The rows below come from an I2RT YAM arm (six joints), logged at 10 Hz.
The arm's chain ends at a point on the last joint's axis. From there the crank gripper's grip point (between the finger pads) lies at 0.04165 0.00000 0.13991 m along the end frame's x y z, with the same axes.
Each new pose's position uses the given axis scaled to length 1; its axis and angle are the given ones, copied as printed.
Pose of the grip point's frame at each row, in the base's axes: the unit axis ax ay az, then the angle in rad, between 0 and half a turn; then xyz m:
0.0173 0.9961 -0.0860 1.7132 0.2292 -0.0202 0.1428
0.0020 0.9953 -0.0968 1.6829 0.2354 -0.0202 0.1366
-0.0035 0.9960 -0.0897 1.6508 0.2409 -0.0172 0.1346
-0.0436 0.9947 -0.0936 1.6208 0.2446 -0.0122 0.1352
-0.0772 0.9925 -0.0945 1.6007 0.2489 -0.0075 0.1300
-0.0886 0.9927 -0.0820 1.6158 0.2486 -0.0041 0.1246
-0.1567 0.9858 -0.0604 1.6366 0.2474 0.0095 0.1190
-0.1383 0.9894 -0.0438 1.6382 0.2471 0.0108 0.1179
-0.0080 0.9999 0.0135 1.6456 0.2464 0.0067 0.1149
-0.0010 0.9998 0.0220 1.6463 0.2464 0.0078 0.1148
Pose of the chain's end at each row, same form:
0.0173 0.9961 -0.0860 1.7132 0.0974 -0.0014 0.2026
0.0020 0.9953 -0.0968 1.6829 0.1017 -0.0010 0.1920
-0.0035 0.9960 -0.0897 1.6508 0.1053 -0.0003 0.1859
-0.0436 0.9947 -0.0936 1.6208 0.1070 0.0012 0.1821
-0.0772 0.9925 -0.0945 1.6007 0.1100 0.0024 0.1739
-0.0886 0.9927 -0.0820 1.6158 0.1103 0.0027 0.1709
-0.1567 0.9858 -0.0604 1.6366 0.1100 0.0059 0.1682
-0.1383 0.9894 -0.0438 1.6382 0.1100 0.0059 0.1679
-0.0080 0.9999 0.0135 1.6456 0.1100 0.0034 0.1669
-0.0010 0.9998 0.0220 1.6463 0.1101 0.0035 0.1668

